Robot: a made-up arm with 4 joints.
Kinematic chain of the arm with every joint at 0, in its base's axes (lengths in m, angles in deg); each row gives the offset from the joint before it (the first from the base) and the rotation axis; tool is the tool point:
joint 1: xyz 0 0 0.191 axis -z
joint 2: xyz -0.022 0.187 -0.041 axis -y
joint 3: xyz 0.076 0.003 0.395 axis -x
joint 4: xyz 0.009 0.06 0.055 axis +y
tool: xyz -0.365 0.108 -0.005
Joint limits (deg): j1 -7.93..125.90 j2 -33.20..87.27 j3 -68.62..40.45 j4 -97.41..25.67
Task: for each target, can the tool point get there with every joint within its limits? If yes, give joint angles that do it. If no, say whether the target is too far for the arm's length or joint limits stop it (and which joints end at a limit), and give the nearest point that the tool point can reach.
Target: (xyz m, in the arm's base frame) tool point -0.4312 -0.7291 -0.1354
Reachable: no: joint limits stop it (at a limit: joint 1, joint 2, joint 3, joint 4) | nearest point -0.6620 -0.0347 -0.0660 | short by 0.735 m
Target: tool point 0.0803 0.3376 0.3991
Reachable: yes | joints 44.98 -15.14 20.65 -32.72
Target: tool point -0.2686 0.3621 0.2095
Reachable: yes | joints 13.75 32.13 28.52 -25.07
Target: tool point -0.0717 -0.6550 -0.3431
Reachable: no: joint limits stop it (at a limit: joint 1, joint 2, joint 4) | nearest point 0.1575 -0.2682 0.1241 | short by 0.648 m
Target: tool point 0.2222 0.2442 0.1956
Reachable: yes | joints 69.82 27.43 13.36 -59.69
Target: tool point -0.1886 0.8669 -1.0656
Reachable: no: too far | nearest point -0.1398 0.6427 -0.1018 | short by 0.991 m
